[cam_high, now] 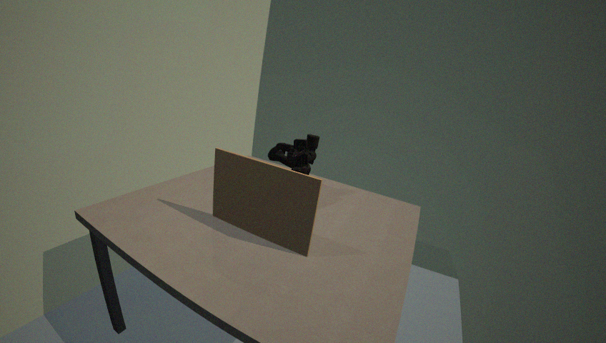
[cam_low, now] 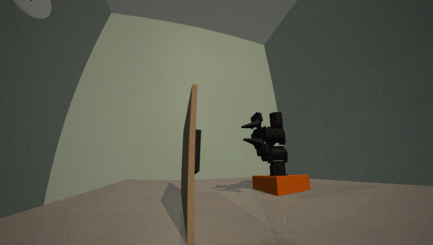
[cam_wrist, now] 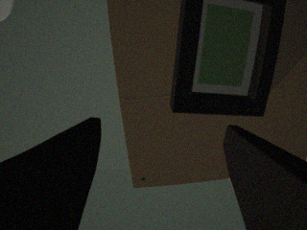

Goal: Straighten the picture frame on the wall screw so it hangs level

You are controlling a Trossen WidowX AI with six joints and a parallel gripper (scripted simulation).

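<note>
Now: the picture frame 21 cm ahead of my gripper tip, 9 cm below it and 3 cm to the left of it. Round my gripper tip: wall board: 22 cm ahead, 10 cm below, 1 cm to the left.
</note>
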